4 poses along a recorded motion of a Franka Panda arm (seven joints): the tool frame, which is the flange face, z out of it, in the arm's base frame.
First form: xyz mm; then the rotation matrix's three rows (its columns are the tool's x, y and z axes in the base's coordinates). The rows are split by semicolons.
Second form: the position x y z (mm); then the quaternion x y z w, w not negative. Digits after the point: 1 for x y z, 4 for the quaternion. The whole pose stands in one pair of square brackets.
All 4 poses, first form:
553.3 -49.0 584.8; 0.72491 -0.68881 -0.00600; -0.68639 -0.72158 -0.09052; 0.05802 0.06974 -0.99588
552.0 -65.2 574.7; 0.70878 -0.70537 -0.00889; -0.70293 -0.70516 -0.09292; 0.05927 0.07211 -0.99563
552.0 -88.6 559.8; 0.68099 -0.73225 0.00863; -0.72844 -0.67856 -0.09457; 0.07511 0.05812 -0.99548
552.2 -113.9 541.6; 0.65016 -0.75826 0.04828; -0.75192 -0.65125 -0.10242; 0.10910 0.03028 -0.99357
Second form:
[553.3 -49.0 584.8 0.9277 -0.3706 0.0140 0.0432]
[552.0 -65.2 574.7 0.9233 -0.3813 0.0136 0.0447]
[552.0 -88.6 559.8 0.9158 -0.3987 0.0229 0.0417]
[552.2 -113.9 541.6 0.9076 -0.4160 0.0434 0.0366]

